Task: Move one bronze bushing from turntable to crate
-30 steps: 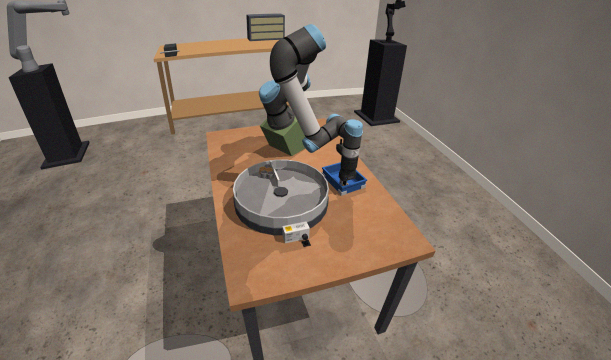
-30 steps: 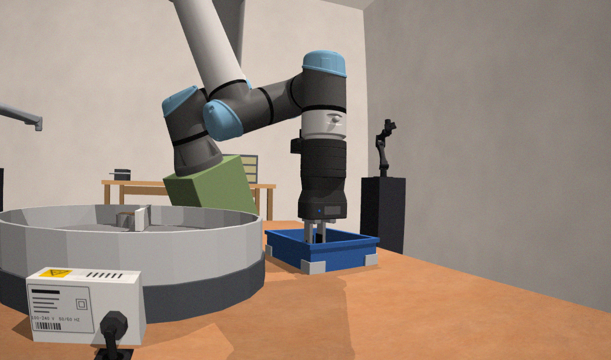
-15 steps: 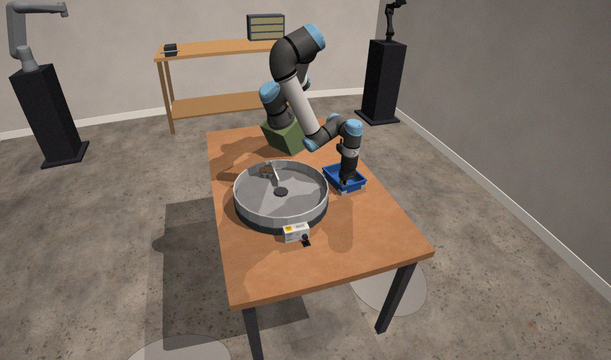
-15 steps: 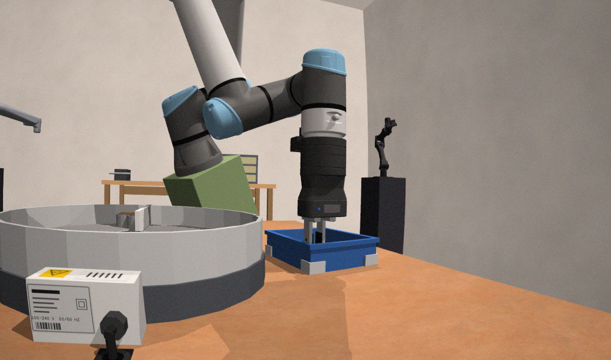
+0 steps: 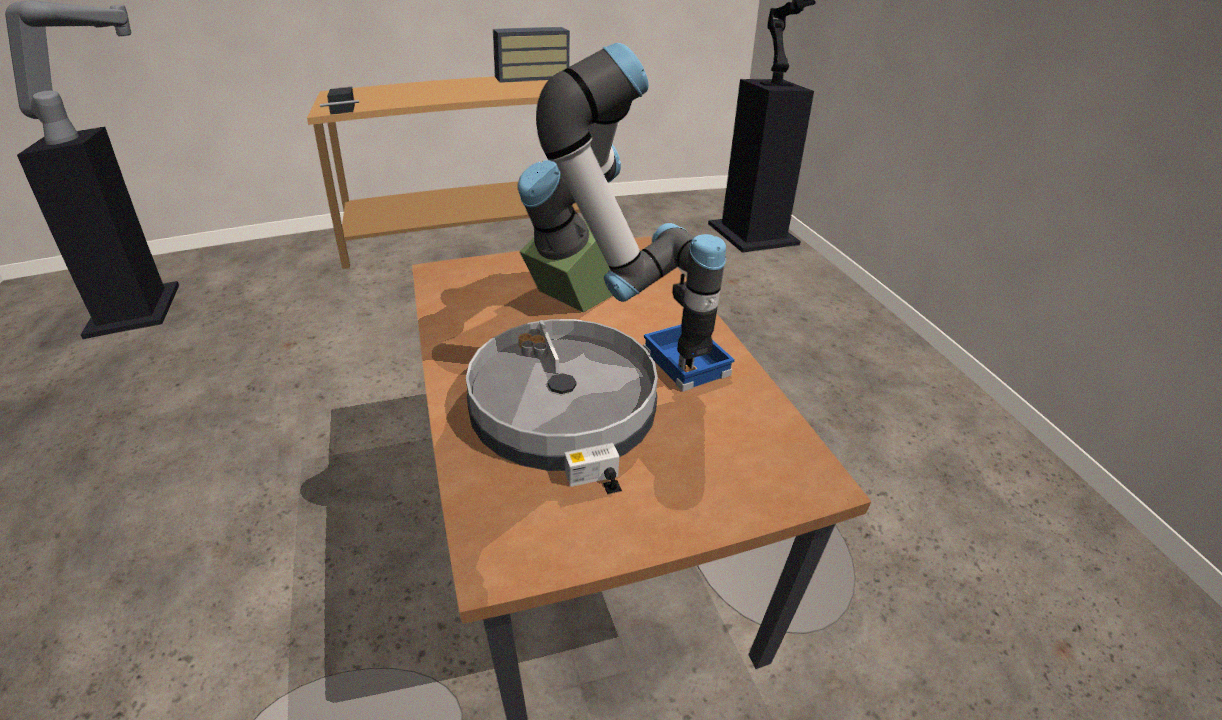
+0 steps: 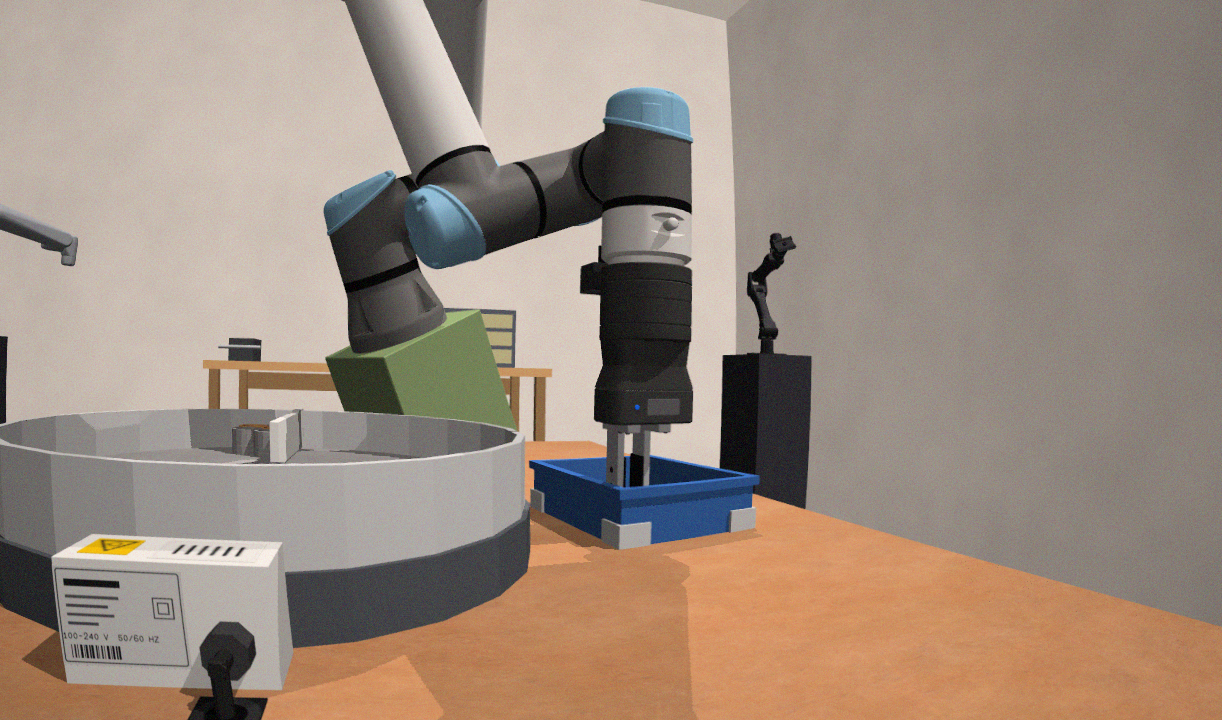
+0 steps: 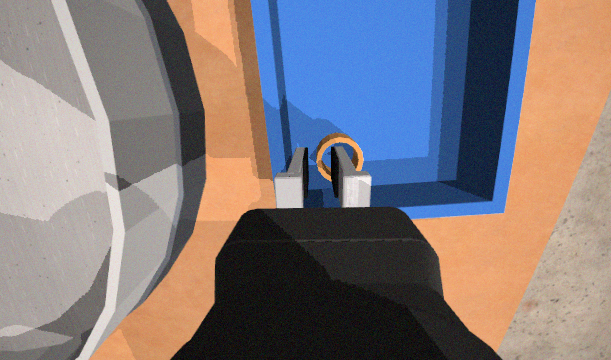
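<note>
The blue crate is 6 cm behind my hand, 4 cm to the left of it and 3 cm below it. The rest, counted from my hand: grey turntable 31 cm to the right, 1 cm behind.
</note>
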